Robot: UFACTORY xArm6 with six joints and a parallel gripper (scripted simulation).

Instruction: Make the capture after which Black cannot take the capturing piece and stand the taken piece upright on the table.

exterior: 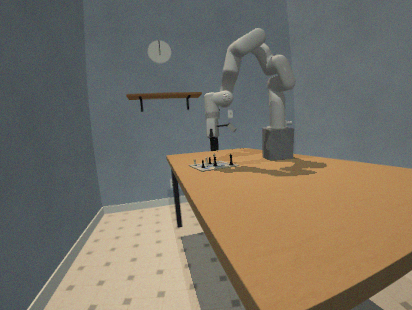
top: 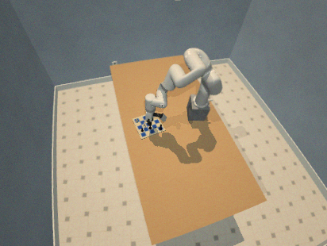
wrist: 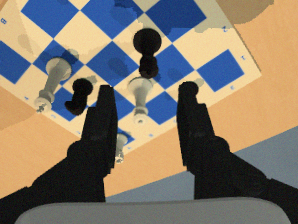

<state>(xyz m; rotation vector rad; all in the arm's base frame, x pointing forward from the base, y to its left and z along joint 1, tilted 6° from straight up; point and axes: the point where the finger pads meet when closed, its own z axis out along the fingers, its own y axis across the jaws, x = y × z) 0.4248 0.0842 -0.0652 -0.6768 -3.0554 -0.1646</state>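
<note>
The white piece is 50 mm ahead of my hand, 30 mm to the right of it and 80 mm below it. Also, from my hand: black piece: 70 mm ahead, 20 mm to the left, 80 mm below; chessboard: 10 mm ahead, 40 mm to the right, 110 mm below.
</note>
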